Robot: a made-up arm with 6 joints.
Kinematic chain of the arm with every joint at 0, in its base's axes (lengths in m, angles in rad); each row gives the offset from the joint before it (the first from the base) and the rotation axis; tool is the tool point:
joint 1: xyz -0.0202 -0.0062 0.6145 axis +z
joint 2: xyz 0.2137 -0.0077 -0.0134 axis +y
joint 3: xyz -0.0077 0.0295 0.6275 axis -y
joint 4: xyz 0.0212 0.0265 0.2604 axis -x
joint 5: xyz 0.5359 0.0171 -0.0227 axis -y
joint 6: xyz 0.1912 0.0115 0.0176 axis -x
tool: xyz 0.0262 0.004 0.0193
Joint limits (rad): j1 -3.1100..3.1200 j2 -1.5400..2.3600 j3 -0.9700..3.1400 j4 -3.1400..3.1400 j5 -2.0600..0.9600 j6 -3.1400..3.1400
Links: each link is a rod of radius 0.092 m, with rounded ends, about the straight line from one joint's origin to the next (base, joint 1, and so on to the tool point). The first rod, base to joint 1, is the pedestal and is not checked.
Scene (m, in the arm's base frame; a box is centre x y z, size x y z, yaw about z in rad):
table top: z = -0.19
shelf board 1: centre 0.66 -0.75 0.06 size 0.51 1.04 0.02 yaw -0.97
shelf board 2: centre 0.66 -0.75 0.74 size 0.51 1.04 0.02 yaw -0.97
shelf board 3: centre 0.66 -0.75 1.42 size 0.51 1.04 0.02 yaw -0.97
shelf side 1: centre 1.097 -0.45 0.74 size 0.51 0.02 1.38 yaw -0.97
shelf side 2: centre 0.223 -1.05 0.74 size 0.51 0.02 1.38 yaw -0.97
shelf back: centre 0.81 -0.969 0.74 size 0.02 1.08 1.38 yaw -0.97
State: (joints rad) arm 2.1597 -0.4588 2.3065 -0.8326 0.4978 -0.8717
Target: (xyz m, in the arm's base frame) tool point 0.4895 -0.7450 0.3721
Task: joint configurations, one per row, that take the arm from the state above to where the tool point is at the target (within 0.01 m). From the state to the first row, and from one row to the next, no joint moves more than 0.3 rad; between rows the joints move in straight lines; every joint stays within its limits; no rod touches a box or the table.
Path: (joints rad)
1: 2.1263 -0.1792 2.5993 -0.8223 0.6381 -0.8646
2: 2.0929 0.1004 2.8920 -0.8119 0.7784 -0.8576
3: 2.0826 -0.1529 2.9747 -0.7786 0.8353 -0.8504
4: 2.0724 -0.4062 3.0573 -0.7454 0.8921 -0.8433
5: 2.0622 -0.6595 3.1400 -0.7121 0.9490 -0.8361
6: 2.0925 -0.7704 2.9190 -0.7427 0.7979 -0.8461
7: 2.1228 -0.8813 2.6979 -0.7732 0.6469 -0.8561
8: 2.1531 -0.9922 2.4769 -0.8037 0.4959 -0.8661

